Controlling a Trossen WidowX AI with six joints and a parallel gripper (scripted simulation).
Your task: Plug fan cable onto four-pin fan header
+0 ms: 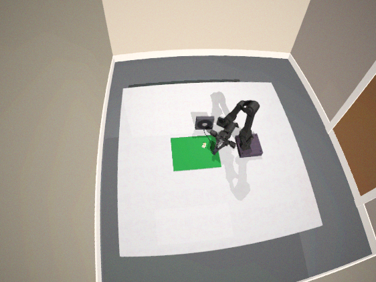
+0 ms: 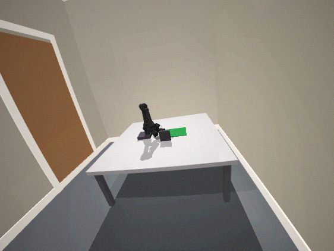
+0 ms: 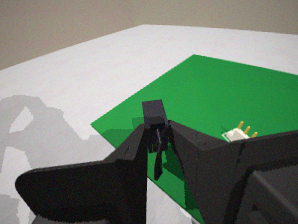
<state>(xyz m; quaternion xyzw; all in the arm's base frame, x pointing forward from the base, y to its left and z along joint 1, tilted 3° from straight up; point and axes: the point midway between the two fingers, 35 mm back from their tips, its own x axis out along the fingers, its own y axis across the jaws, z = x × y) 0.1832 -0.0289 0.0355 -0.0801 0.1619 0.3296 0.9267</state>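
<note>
The fan header lies 5 cm ahead of my gripper tip, 7 cm to the right of it and 5 cm below it. From my gripper tip the other things lie so: green board: 12 cm ahead, 4 cm to the right, 6 cm below; square fan: 1 cm ahead, 21 cm to the right, 1 cm above; dark fan plug: 1 cm below.
</note>
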